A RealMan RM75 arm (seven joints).
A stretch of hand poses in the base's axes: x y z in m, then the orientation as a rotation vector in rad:
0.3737, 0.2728, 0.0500, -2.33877, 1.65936, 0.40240
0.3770, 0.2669, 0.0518, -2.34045, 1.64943, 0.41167
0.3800, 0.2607, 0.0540, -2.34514, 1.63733, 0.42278
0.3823, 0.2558, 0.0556, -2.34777, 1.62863, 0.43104
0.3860, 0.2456, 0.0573, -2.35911, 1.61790, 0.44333
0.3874, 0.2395, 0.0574, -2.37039, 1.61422, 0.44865
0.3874, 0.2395, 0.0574, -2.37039, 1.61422, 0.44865
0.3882, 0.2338, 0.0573, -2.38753, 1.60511, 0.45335
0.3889, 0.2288, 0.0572, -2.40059, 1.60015, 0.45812
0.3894, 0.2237, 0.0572, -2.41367, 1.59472, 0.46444
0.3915, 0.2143, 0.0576, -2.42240, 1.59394, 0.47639
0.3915, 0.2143, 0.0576, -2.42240, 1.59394, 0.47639
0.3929, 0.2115, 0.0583, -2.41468, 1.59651, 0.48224
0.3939, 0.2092, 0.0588, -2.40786, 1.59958, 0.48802
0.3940, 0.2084, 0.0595, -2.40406, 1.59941, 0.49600
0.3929, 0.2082, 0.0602, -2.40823, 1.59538, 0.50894
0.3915, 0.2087, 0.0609, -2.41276, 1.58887, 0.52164
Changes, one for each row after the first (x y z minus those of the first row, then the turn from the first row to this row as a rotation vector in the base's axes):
0.0033, -0.0059, 0.0018, 0.00664, 0.00252, 0.00651
0.0063, -0.0121, 0.0040, 0.01282, 0.00640, 0.01575
0.0086, -0.0170, 0.0056, 0.01781, 0.00915, 0.02207
0.0123, -0.0272, 0.0073, 0.01890, 0.01657, 0.03404
0.0137, -0.0333, 0.0074, 0.01443, 0.02226, 0.04183
0.0137, -0.0333, 0.0074, 0.01443, 0.02226, 0.04183
0.0145, -0.0390, 0.0073, 0.00844, 0.02751, 0.05498
0.0152, -0.0440, 0.0072, 0.00314, 0.03302, 0.06413
0.0157, -0.0491, 0.0072, -0.00158, 0.03935, 0.07363
0.0178, -0.0585, 0.0076, -0.00412, 0.04948, 0.07935
0.0178, -0.0585, 0.0076, -0.00412, 0.04948, 0.07935
0.0192, -0.0613, 0.0083, 0.00154, 0.05152, 0.07503
0.0202, -0.0636, 0.0088, 0.00628, 0.05402, 0.07089
0.0203, -0.0644, 0.0095, 0.01110, 0.05774, 0.06998
0.0192, -0.0646, 0.0102, 0.01354, 0.06582, 0.07524
0.0178, -0.0641, 0.0109, 0.01684, 0.07301, 0.08184

